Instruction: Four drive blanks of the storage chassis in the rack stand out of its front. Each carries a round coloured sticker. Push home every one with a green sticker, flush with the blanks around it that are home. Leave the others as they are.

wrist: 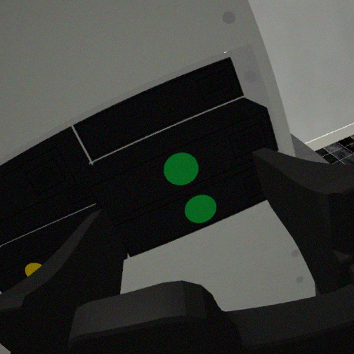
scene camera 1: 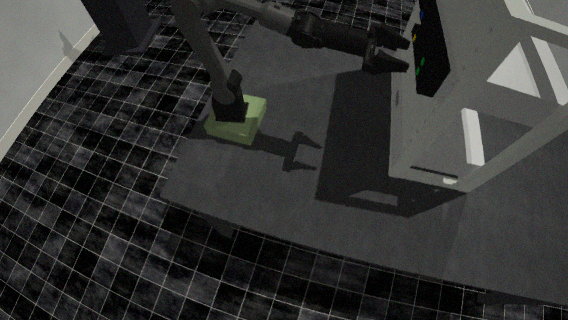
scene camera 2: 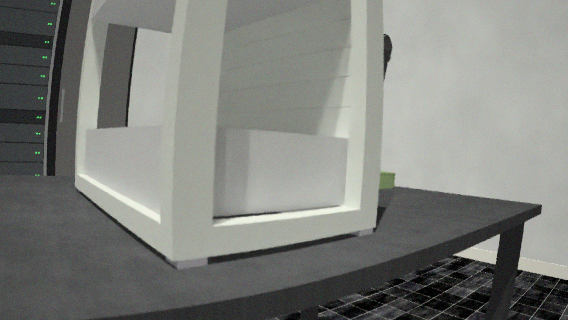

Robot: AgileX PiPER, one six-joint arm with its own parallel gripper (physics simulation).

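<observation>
The black chassis front [scene camera 1: 433, 60] [wrist: 160, 115] is set in the pale rack. In the wrist view, two blanks with green stickers lie one above the other: the upper sticker [wrist: 181, 169] [scene camera 1: 422, 61] and the lower sticker [wrist: 200, 209] [scene camera 1: 418, 71]. Their blanks appear to stand out from the blank above them; how far is hard to tell in the dark. A yellow sticker [wrist: 33, 270] [scene camera 1: 414, 37] is at lower left, partly behind a finger. A blue sticker [scene camera 1: 421, 15] shows in scene camera 1. My gripper [scene camera 1: 408, 56] [wrist: 182, 199] is open and empty, fingertips in front of the chassis.
The pale rack [scene camera 1: 405, 125] [scene camera 2: 195, 125] stands on the dark grey table [scene camera 1: 240, 185] [scene camera 2: 450, 205]. The arm's green base block [scene camera 1: 232, 131] [scene camera 2: 387, 180] is on the table before the rack. A dark cabinet [scene camera 1: 117, 25] stands beyond the table.
</observation>
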